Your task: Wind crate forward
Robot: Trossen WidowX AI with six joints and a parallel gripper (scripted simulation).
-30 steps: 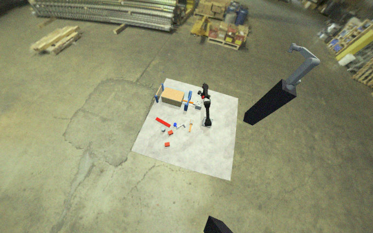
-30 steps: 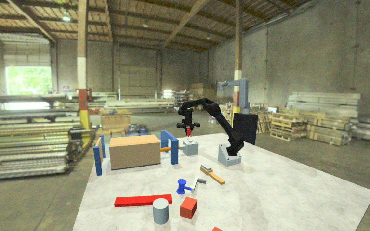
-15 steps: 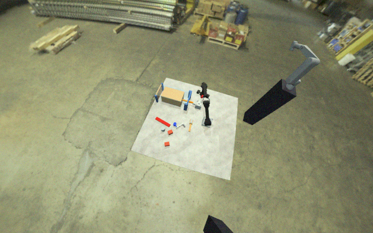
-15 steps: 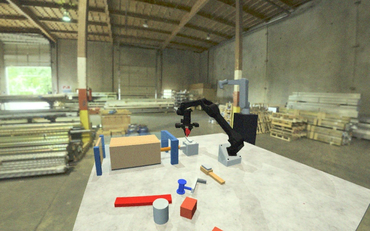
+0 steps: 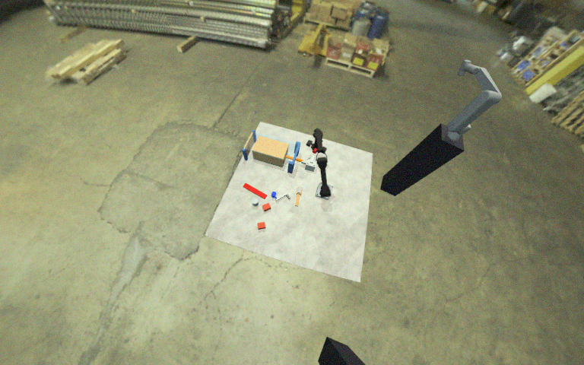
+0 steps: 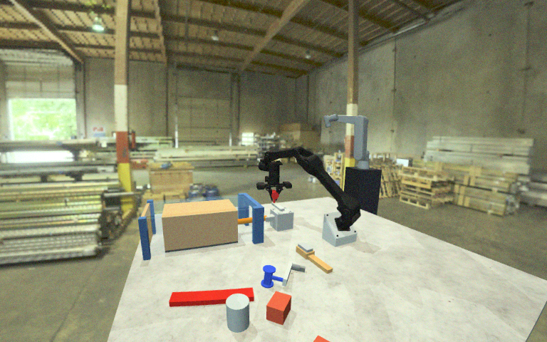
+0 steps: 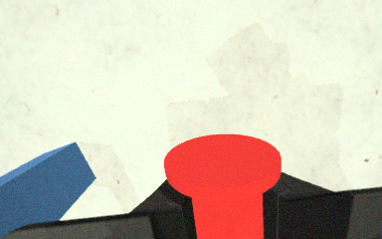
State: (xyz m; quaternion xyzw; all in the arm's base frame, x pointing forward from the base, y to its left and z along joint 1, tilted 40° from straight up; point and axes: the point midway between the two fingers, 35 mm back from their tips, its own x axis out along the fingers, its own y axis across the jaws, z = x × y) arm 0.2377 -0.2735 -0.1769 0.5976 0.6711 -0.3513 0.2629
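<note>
Now: gripper tip 150 mm short of the blue frame, 130 mm to the right of it and 10 mm above it. From my gripper tip the other things lie so: red-knobbed winch handle 40 mm to the left, 10 mm below; then red knob 20 mm above, 10 mm to the left; then grey winch 90 mm to the left, 80 mm below, 30 mm behind.
</note>
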